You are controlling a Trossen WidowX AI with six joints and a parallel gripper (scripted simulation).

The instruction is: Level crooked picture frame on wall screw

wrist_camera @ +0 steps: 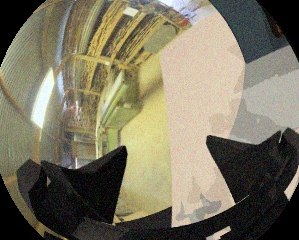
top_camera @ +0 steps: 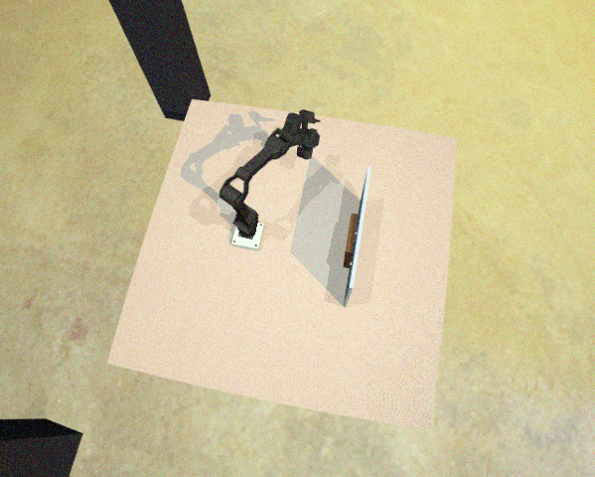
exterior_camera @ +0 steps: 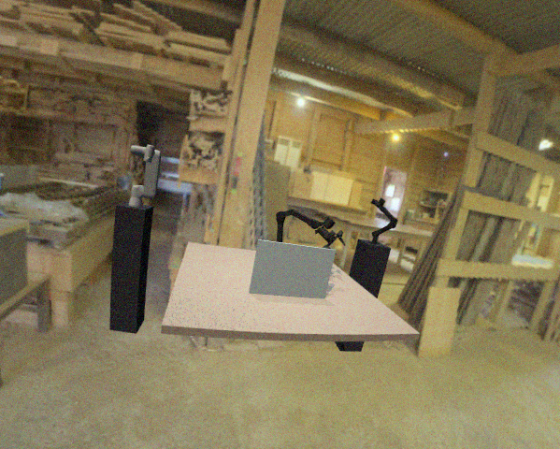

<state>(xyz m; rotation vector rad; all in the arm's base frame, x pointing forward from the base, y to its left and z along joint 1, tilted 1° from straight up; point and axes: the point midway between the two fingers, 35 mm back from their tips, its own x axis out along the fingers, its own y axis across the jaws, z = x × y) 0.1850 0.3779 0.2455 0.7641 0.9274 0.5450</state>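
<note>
Now: the picture frame 230 mm ahead of my gripper tip, 390 mm to the right of it and 90 mm below it. Round my gripper tip: wall panel 240 mm ahead, 370 mm to the right, 110 mm below.
</note>
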